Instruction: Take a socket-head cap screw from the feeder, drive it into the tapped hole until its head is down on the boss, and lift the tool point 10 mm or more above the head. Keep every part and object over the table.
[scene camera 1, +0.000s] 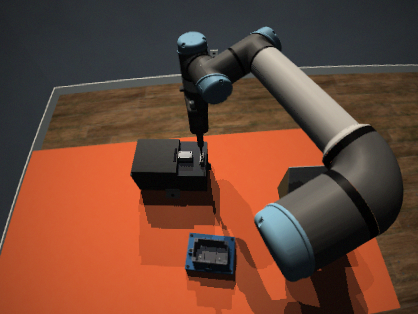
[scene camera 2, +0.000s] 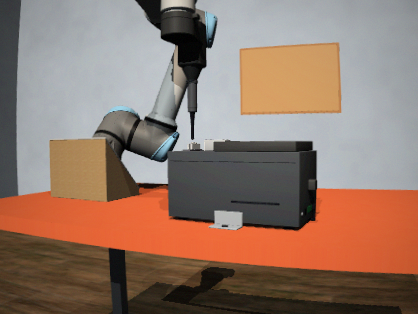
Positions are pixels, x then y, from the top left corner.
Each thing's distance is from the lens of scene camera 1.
blue base plate (scene camera 1: 199, 267): 90 cm
